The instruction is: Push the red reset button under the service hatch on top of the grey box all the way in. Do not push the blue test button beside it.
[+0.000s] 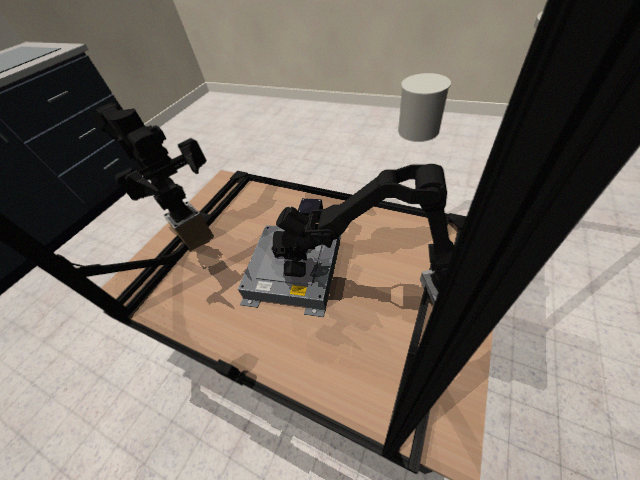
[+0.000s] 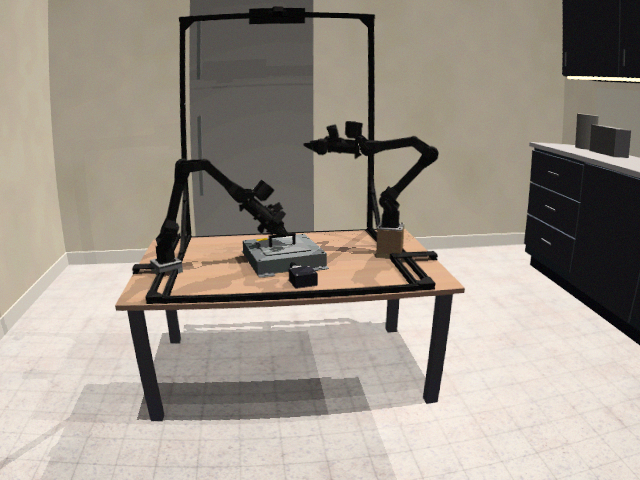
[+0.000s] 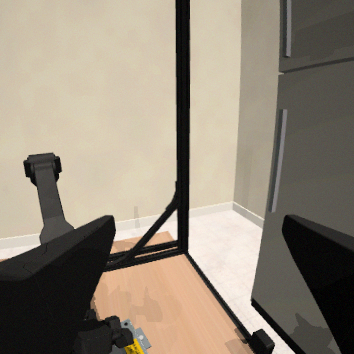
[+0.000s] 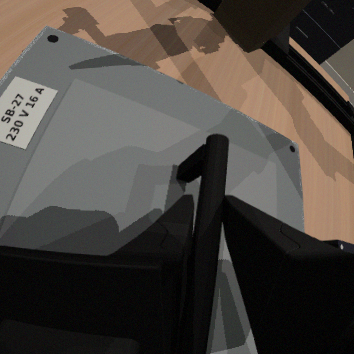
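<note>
The grey box [image 1: 279, 299] [image 2: 289, 263] [image 4: 60, 55] sits in the middle of the table. Its service hatch [image 4: 100, 125] lies closed and flat on top. The hatch's black handle [image 4: 215, 165] [image 2: 294, 238] stands up from it. My right gripper [image 4: 206, 203] [image 2: 281, 232] [image 1: 294, 267] is low over the hatch, its fingers closed on either side of the handle bar. The red reset button and blue test button do not show; the hatch covers the place under it. My left gripper [image 3: 199, 223] [image 2: 307, 145] is open and empty, high above the table and away from the box.
A small black block [image 1: 311, 205] [image 2: 303, 276] stands at one side of the box. A black frame [image 2: 232, 297] runs along the table edges, with tall posts [image 2: 371, 103]. The left arm stands on a brown block [image 2: 389, 241].
</note>
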